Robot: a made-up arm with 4 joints. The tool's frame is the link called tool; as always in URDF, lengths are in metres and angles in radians. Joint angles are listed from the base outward.
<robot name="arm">
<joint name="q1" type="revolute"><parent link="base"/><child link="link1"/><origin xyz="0.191 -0.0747 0.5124" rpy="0 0 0"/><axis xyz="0 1 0"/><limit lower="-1.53" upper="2.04"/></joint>
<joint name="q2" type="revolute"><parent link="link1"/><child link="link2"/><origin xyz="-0.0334 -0.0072 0.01" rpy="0 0 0"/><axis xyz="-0.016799 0.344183 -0.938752"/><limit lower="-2.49" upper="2.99"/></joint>
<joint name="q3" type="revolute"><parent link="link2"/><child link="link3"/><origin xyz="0.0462 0.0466 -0.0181" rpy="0 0 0"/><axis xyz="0.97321 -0.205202 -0.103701"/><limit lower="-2.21" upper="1.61"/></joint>
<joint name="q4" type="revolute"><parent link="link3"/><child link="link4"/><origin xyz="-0.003 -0.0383 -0.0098" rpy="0 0 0"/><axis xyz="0.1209 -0.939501 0.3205"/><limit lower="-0.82" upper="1.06"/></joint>
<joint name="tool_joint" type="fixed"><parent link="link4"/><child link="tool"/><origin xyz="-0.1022 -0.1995 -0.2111" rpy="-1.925 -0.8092 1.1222"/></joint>
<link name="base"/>
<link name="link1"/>
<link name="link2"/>
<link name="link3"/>
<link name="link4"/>
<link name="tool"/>
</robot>
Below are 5 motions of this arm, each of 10 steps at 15 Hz.
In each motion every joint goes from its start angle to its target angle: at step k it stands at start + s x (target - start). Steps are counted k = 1, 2, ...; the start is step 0. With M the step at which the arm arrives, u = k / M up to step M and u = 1 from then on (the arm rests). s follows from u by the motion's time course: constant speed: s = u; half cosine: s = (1 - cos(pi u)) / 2; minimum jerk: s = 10 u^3 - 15 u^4 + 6 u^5.
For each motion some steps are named. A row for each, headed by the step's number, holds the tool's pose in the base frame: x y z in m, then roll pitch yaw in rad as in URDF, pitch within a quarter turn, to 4 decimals.
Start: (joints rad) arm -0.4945 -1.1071 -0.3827 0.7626
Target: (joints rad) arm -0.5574 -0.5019 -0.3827 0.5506
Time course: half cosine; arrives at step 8
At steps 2, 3, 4, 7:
2: 0.4729 -0.0814 0.5834 -2.9138 0.2090 3.0594
3: 0.4723 -0.1192 0.5708 -2.9489 0.1659 2.9404
4: 0.4657 -0.1622 0.5535 -2.9843 0.1079 2.8044
7: 0.4262 -0.2530 0.5026 -3.0387 -0.0588 2.4932

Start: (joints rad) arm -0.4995 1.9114 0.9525 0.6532
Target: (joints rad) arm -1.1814 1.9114 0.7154 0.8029
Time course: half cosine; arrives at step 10
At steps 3, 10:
3: 0.2905 -0.1179 0.1451 0.5366 -1.2283 2.8508
10: 0.4179 -0.1280 0.2097 0.4652 -0.8683 2.9398

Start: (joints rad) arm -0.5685 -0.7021 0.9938 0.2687
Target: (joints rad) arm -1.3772 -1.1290 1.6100 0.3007
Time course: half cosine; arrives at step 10
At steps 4, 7, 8, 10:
4: 0.4022 0.1481 0.2996 2.5854 -0.5797 -2.3920
7: 0.3919 0.2037 0.3256 2.8634 -0.4660 -2.2228
8: 0.3890 0.2111 0.3251 2.9417 -0.4635 -2.1935
10: 0.3873 0.2154 0.3228 3.0112 -0.4684 -2.1740

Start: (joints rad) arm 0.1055 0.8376 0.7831 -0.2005
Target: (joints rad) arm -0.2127 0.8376 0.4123 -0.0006
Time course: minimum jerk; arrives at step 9
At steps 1, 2, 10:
1: 0.0088 0.0225 0.2333 -0.9655 -0.8668 -0.6130
2: 0.0110 0.0163 0.2300 -0.9833 -0.8861 -0.5934
10: 0.0513 -0.0772 0.1976 -1.4082 -1.1346 -0.1607

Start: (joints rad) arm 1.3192 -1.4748 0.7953 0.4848
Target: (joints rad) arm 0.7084 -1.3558 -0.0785 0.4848
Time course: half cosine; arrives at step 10
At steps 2, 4, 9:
2: -0.0448 0.1333 0.3617 0.7871 -0.5662 -0.7013
4: 0.0272 0.0985 0.2810 0.9781 -0.8933 -0.7956
9: 0.2780 -0.0042 0.2394 3.0429 -1.2117 -2.7112

